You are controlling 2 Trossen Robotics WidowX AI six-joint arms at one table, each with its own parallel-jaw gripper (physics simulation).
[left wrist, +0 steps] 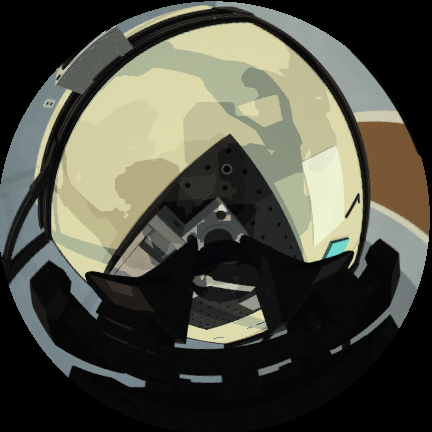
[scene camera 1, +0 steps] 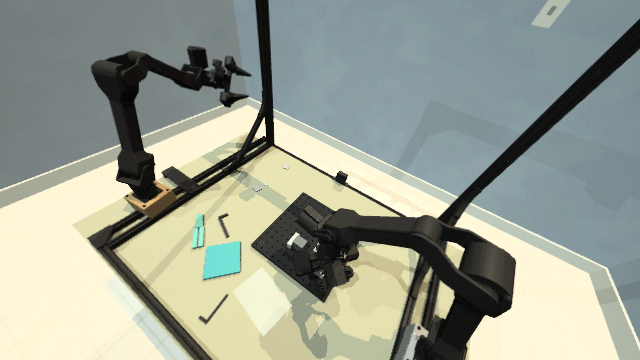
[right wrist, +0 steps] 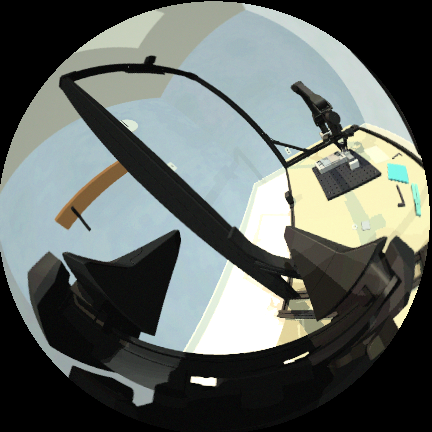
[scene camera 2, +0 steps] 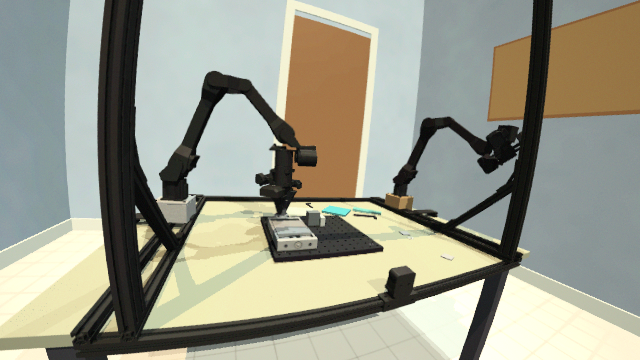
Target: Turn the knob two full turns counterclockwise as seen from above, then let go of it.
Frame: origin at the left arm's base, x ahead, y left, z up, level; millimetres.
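Seen in the pictures: left gripper, between the fingertips: [scene camera 1: 321, 266] [right wrist: 344, 149] [scene camera 2: 282, 213]; right gripper, between the fingertips: [scene camera 1: 250, 85] [right wrist: 234, 233] [scene camera 2: 510, 151]; left arm's base, origin of its link: [scene camera 1: 429, 357] [right wrist: 325, 131] [scene camera 2: 174, 198]; right arm's base, origin of its link: [scene camera 1: 148, 192] [scene camera 2: 399, 195].
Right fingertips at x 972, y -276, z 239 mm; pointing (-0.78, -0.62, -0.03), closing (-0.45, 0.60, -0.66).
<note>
Pixels of each thing's middle, then the offset from my right fingertips to it. "spot": a spot on its surface instead. Level surfaces: height alone.
- black round knob, middle of its body: [left wrist: 223, 273] dx -637, dy +268, dz -241 mm
- black perforated board, height of its surface: dz -306 mm
- pale flat box, middle of its body: [left wrist: 151, 279] [scene camera 2: 289, 231] [right wrist: 329, 161] dx -626, dy +157, dz -292 mm
- white block, a spot on its surface: [scene camera 2: 313, 218] [scene camera 1: 303, 241] spot: dx -537, dy +242, dz -282 mm
- teal square, a spot on its surface: [scene camera 1: 222, 260] spot: dx -383, dy +452, dz -310 mm
- teal tool, middle of its body: [scene camera 1: 199, 230] [scene camera 2: 367, 211] dx -232, dy +443, dz -313 mm
- white sheet, middle of its body: [left wrist: 328, 197] [scene camera 1: 262, 298] [scene camera 2: 296, 211] dx -559, dy +441, dz -317 mm
The black round knob [left wrist: 227, 295] with a pale pointer line is mounted at a corner of the black perforated board [scene camera 1: 280, 235] [scene camera 2: 350, 245]. In the left wrist view the pointer lies nearly level, its round end at the left. My left gripper [scene camera 1: 320, 270] [scene camera 2: 281, 214] [left wrist: 218, 241] points straight down and is shut on the knob, one finger on each side. The fingers and wrist hide much of the knob, and the scene cameras do not show its pointer. My right gripper [scene camera 1: 248, 85] [right wrist: 234, 233] is open and empty, raised high away from the board.
A pale flat box [scene camera 2: 298, 245] [right wrist: 330, 162] lies on the board beside the knob; a grey and white block [scene camera 1: 298, 242] [scene camera 2: 313, 218] stands near it. A teal square [scene camera 1: 222, 260], a teal tool [scene camera 1: 198, 232], black hex keys [scene camera 1: 224, 226] and a white sheet [scene camera 1: 262, 302] lie on the table.
</note>
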